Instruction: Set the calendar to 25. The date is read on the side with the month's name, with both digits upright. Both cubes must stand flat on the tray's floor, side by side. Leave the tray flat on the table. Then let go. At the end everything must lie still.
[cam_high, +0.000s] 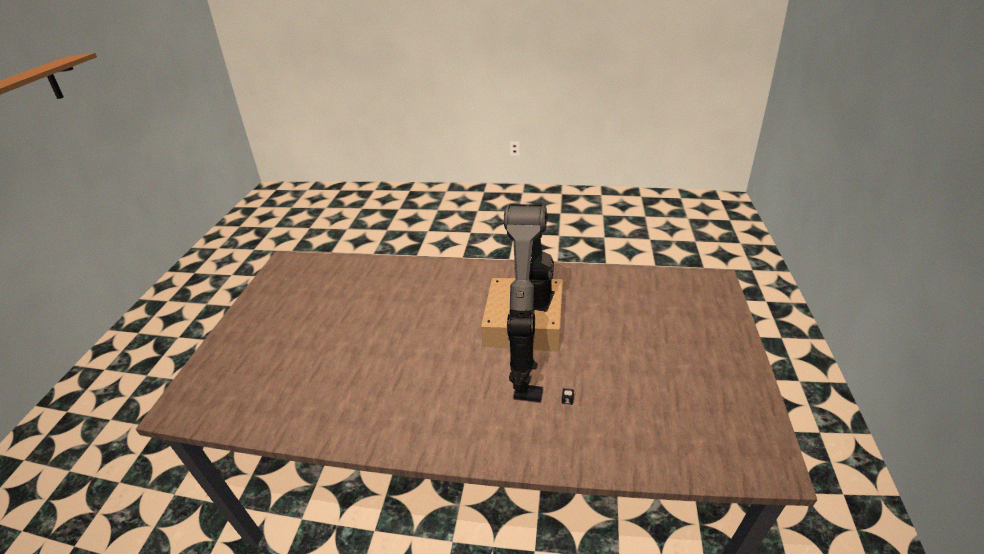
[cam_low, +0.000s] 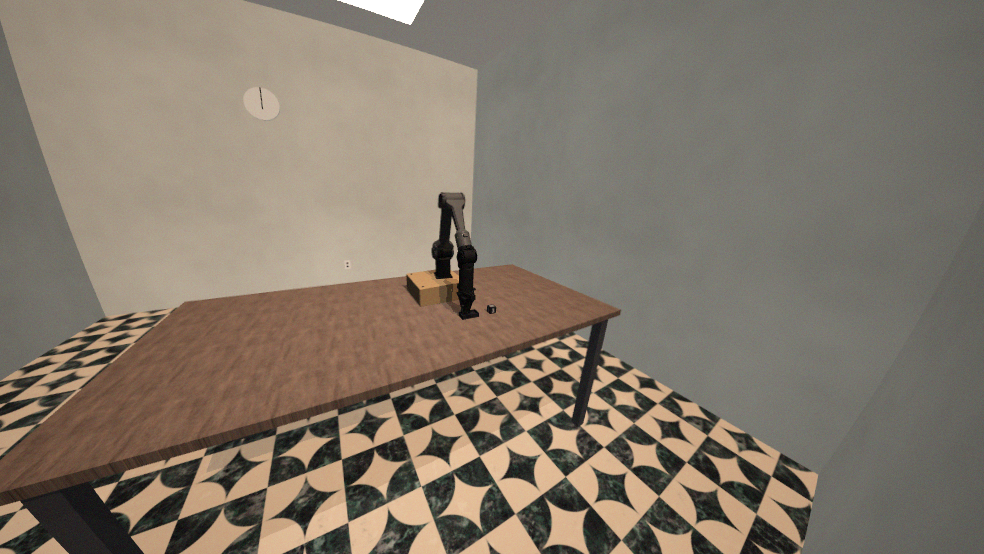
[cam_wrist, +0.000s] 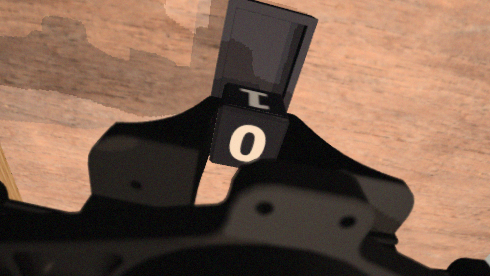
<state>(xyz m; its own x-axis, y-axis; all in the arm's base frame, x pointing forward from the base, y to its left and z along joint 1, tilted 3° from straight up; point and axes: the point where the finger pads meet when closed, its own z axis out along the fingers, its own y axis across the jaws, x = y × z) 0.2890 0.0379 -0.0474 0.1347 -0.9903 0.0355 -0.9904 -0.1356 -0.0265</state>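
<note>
Right now the tray is 30 mm below my hand and 20 mm to the left of it. From my hand the other things lie so: dark cube (right at my hand).
</note>
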